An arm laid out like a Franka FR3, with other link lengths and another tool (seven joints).
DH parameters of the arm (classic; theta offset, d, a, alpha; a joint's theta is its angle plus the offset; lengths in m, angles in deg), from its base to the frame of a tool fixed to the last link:
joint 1: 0 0.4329 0 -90
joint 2: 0 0 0 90
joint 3: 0 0.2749 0.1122 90
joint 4: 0 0 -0.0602 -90
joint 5: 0 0.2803 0 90
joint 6: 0 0 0.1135 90
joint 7: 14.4 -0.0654 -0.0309 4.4
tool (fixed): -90 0.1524 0 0
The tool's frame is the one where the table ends.
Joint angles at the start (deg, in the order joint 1, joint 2, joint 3, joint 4, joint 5, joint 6, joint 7): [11.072, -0.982, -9.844, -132.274, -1.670, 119.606, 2.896]
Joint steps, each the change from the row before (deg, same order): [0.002, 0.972, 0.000, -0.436, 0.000, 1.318, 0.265]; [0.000, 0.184, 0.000, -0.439, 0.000, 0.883, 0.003]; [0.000, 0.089, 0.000, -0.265, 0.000, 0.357, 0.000]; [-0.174, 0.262, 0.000, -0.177, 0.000, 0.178, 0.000]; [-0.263, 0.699, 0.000, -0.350, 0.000, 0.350, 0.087]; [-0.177, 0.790, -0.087, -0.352, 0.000, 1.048, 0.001]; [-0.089, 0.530, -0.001, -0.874, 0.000, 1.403, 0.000]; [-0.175, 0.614, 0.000, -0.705, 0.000, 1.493, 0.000]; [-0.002, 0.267, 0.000, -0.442, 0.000, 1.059, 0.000]
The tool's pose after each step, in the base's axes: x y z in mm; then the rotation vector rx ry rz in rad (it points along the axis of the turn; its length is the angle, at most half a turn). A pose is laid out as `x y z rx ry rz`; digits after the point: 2 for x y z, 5 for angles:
426.12 28.76 458.94 -2.38336 -1.80439 0.17944
425.86 28.82 456.23 -2.38559 -1.80676 0.17430
425.37 28.84 454.55 -2.38561 -1.80701 0.17436
425.08 27.57 451.87 -2.38640 -1.80171 0.17998
424.47 25.70 445.23 -2.38695 -1.79008 0.19548
424.99 23.83 438.76 -2.39115 -1.78498 0.19856
423.49 23.22 431.90 -2.39281 -1.78412 0.19931
422.85 21.99 425.47 -2.39738 -1.78289 0.19650
422.58 22.02 422.48 -2.40049 -1.78616 0.18971

